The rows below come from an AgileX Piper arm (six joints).
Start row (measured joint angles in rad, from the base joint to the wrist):
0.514 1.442 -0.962 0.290 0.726 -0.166
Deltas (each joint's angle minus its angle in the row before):
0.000 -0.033 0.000 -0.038 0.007 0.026
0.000 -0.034 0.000 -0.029 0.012 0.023
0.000 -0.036 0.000 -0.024 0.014 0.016
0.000 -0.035 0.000 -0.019 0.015 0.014
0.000 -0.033 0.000 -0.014 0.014 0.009
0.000 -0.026 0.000 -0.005 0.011 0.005
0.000 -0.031 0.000 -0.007 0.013 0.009
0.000 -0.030 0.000 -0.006 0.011 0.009
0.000 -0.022 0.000 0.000 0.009 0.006
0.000 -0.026 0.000 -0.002 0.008 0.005
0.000 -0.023 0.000 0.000 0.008 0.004
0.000 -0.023 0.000 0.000 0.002 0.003
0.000 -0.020 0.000 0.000 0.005 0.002
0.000 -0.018 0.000 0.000 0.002 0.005
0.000 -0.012 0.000 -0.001 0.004 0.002
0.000 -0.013 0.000 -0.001 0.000 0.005
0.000 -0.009 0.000 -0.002 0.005 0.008
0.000 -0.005 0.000 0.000 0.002 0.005
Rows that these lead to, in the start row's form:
0.514 1.409 -0.962 0.252 0.733 -0.140
0.514 1.375 -0.962 0.223 0.745 -0.117
0.514 1.339 -0.962 0.199 0.759 -0.101
0.514 1.304 -0.962 0.180 0.774 -0.087
0.514 1.271 -0.962 0.166 0.788 -0.078
0.514 1.245 -0.962 0.161 0.799 -0.073
0.514 1.214 -0.962 0.154 0.812 -0.064
0.514 1.184 -0.962 0.148 0.823 -0.055
0.514 1.162 -0.962 0.148 0.832 -0.049
0.514 1.136 -0.962 0.146 0.840 -0.044
0.514 1.113 -0.962 0.146 0.848 -0.040
0.514 1.090 -0.962 0.146 0.850 -0.037
0.514 1.070 -0.962 0.146 0.855 -0.035
0.514 1.052 -0.962 0.146 0.857 -0.030
0.514 1.040 -0.962 0.145 0.861 -0.028
0.514 1.027 -0.962 0.144 0.861 -0.023
0.514 1.018 -0.962 0.142 0.866 -0.015
0.514 1.013 -0.962 0.142 0.868 -0.010

